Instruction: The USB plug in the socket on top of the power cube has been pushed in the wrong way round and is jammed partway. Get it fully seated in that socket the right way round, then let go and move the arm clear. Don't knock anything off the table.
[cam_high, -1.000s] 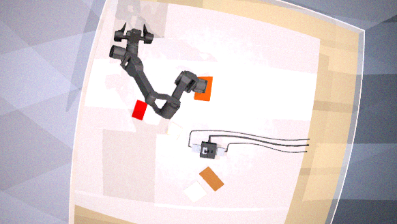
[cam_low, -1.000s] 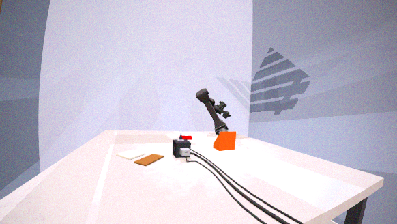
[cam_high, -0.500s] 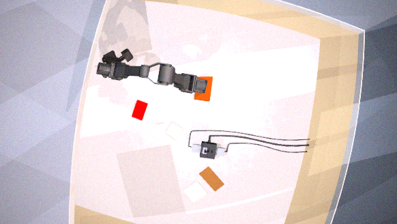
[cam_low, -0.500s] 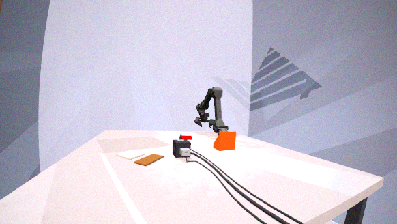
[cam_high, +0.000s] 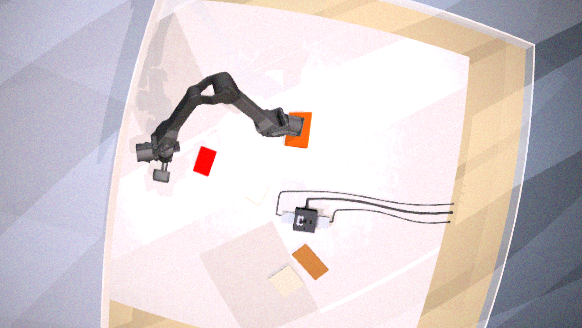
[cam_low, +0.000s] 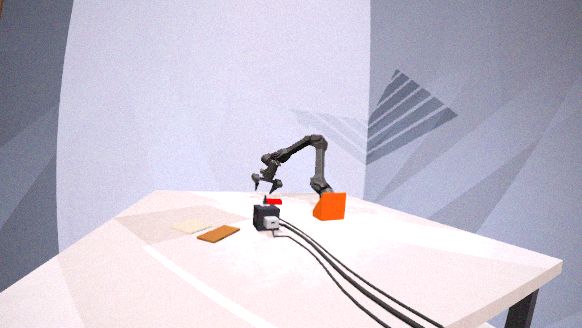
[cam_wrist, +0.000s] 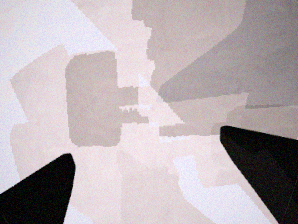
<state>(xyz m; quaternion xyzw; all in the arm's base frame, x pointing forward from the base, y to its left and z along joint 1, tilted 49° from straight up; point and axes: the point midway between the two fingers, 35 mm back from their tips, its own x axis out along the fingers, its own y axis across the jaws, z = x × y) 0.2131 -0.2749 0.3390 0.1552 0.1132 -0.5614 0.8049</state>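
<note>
The USB plug lies 54 cm to the left of my gripper tip, 9 cm ahead of it and 6 cm above it. The rest, counted from my gripper tip: red block: 15 cm to the left, 3 cm behind, 2 cm below; then brown tile: 61 cm to the left, 24 cm ahead, 3 cm below.
</note>
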